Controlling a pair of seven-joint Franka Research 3 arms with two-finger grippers.
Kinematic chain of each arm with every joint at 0, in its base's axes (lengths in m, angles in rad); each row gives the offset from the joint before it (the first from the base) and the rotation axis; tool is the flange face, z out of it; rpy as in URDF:
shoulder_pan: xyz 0 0 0.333 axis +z
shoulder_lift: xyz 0 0 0 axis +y
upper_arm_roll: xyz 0 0 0.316 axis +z
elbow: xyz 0.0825 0 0 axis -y
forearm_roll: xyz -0.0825 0 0.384 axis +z
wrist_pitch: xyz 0 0 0 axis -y
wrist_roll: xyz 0.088 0 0 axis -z
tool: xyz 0 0 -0.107 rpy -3.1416 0 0
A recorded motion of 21 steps. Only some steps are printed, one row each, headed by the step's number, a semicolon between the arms.
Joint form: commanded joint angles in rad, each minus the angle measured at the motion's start. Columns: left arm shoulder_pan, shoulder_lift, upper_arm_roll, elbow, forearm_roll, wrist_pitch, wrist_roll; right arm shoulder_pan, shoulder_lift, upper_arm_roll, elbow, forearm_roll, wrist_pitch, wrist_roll.
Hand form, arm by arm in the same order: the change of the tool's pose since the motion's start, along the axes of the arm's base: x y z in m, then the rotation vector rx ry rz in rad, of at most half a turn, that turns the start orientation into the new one. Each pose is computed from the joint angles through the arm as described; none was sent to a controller.
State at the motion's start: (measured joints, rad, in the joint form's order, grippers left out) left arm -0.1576 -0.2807 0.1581 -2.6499 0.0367 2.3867 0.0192; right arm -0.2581 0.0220 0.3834 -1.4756 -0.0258 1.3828 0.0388
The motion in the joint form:
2: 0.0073 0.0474 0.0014 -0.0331 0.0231 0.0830 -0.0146; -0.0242 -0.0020 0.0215 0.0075 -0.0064 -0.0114 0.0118
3: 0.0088 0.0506 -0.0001 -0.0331 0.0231 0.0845 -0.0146; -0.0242 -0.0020 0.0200 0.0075 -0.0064 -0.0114 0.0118
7: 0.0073 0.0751 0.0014 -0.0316 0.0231 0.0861 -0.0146; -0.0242 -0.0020 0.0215 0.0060 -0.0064 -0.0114 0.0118
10: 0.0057 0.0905 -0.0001 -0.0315 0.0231 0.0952 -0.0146; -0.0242 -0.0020 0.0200 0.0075 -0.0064 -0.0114 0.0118
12: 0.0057 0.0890 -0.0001 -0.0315 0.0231 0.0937 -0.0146; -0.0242 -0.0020 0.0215 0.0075 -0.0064 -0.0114 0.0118
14: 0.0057 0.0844 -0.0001 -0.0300 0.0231 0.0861 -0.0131; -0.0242 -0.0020 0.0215 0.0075 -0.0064 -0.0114 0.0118
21: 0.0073 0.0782 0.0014 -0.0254 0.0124 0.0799 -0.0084; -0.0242 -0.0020 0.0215 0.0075 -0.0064 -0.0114 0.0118
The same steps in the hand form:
2: -0.0029 0.0029 -0.0251 0.0191 -0.0035 0.0054; -0.0017 -0.0024 0.0036 -0.0082 0.0006 -0.0152
3: -0.0028 0.0029 -0.0262 0.0198 -0.0019 0.0054; -0.0016 -0.0032 0.0036 -0.0082 0.0006 -0.0167
7: -0.0028 0.0030 -0.0354 0.0231 0.0192 0.0052; -0.0017 -0.0024 0.0030 -0.0084 0.0021 -0.0152
10: -0.0023 0.0018 -0.0407 0.0254 0.0252 0.0020; -0.0016 -0.0032 0.0036 -0.0082 0.0006 -0.0167
12: -0.0024 0.0018 -0.0402 0.0252 0.0252 0.0021; -0.0017 -0.0024 0.0036 -0.0082 0.0006 -0.0152
14: -0.0025 0.0018 -0.0385 0.0249 0.0267 0.0006; -0.0017 -0.0024 0.0036 -0.0082 0.0006 -0.0152
21: -0.0013 0.0032 -0.0347 0.0172 0.0226 0.0075; -0.0017 -0.0024 0.0036 -0.0082 0.0006 -0.0152

